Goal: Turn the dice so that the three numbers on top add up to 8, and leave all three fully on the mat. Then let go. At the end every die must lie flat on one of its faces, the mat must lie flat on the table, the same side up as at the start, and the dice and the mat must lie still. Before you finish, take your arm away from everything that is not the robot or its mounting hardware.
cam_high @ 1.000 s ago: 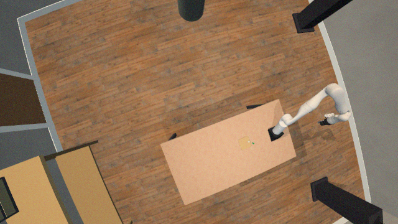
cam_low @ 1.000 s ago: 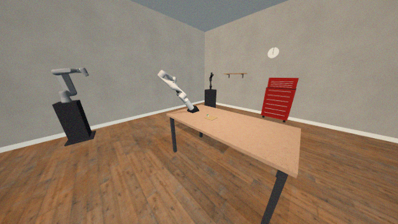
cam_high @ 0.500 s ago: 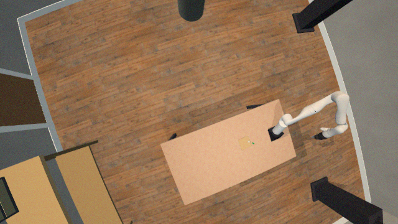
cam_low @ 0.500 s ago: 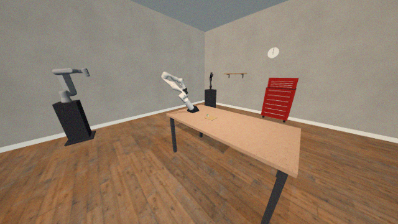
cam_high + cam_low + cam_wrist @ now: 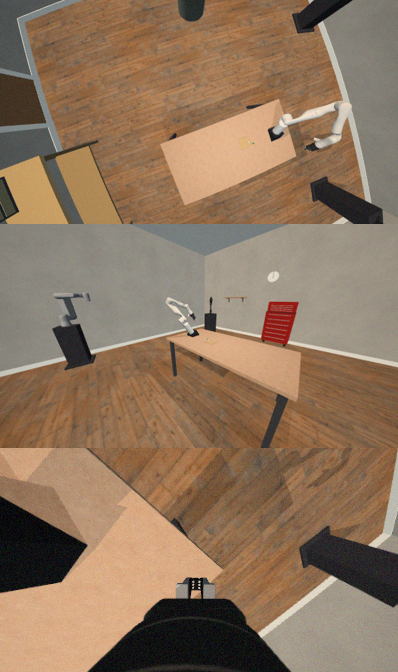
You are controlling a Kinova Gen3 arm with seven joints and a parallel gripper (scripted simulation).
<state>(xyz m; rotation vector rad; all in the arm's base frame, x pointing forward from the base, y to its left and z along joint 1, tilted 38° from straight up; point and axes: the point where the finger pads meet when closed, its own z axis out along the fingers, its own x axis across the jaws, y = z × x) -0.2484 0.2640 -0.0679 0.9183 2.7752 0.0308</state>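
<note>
Now: the green die 540 mm ahead of my hand, 170 mm to the right of it and 190 mm below it. Also, from my hand: black die: 10 mm to the left, 10 mm below; then tan mat: 640 mm ahead, 200 mm to the right, 190 mm below; then white die: 600 mm ahead, 200 mm to the right, 180 mm below.
</note>
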